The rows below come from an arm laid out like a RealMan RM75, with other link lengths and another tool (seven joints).
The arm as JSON. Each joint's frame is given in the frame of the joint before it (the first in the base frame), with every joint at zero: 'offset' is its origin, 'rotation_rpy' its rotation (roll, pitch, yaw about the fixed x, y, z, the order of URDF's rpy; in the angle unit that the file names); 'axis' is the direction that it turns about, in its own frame. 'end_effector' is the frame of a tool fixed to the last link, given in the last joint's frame.
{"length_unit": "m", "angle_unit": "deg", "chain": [
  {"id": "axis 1", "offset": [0.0, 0.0, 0.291], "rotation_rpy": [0.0, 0.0, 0.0], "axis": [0.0, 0.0, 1.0]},
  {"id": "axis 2", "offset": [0.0, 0.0, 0.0], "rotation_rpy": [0.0, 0.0, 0.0], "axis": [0.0, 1.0, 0.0]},
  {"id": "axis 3", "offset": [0.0, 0.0, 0.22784], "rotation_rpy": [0.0, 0.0, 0.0], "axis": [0.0, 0.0, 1.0]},
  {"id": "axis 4", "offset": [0.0, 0.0, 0.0], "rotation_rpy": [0.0, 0.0, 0.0], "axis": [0.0, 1.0, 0.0]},
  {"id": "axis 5", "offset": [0.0, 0.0, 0.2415], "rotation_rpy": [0.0, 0.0, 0.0], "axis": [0.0, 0.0, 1.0]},
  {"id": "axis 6", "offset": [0.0, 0.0, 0.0], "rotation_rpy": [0.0, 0.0, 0.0], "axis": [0.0, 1.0, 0.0]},
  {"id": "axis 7", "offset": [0.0, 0.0, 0.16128], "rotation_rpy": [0.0, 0.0, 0.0], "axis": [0.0, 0.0, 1.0]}
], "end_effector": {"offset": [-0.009, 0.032, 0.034], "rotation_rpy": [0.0, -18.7, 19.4]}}
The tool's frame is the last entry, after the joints.
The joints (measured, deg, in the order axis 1, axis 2, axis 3, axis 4, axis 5, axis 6, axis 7), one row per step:
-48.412 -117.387 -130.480 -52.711 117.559 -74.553 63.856
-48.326 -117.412 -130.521 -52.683 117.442 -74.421 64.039
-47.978 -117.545 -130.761 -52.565 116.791 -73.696 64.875
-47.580 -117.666 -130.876 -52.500 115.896 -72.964 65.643
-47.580 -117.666 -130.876 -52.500 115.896 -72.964 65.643
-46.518 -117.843 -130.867 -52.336 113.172 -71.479 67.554
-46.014 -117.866 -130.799 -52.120 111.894 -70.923 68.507
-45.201 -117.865 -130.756 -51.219 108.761 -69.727 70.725
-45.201 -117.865 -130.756 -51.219 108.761 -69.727 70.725
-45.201 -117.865 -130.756 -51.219 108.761 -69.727 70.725
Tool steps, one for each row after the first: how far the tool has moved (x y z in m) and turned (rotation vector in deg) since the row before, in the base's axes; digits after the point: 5 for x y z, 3 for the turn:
-0.00048 0.00026 0.00011 0.170 -0.082 -0.010
-0.00153 0.00169 0.00087 0.932 -0.523 -0.041
-0.00094 0.00153 0.00106 0.921 -0.678 -0.048
0.00000 0.00000 0.00000 0.000 0.000 0.000
-0.00155 0.00252 0.00296 1.991 -1.853 -0.298
-0.00140 0.00067 0.00101 0.759 -0.768 -0.128
-0.00173 0.00190 0.00210 1.601 -2.018 -0.296
0.00000 0.00000 0.00000 0.000 0.000 0.000
0.00000 0.00000 0.00000 0.000 0.000 0.000

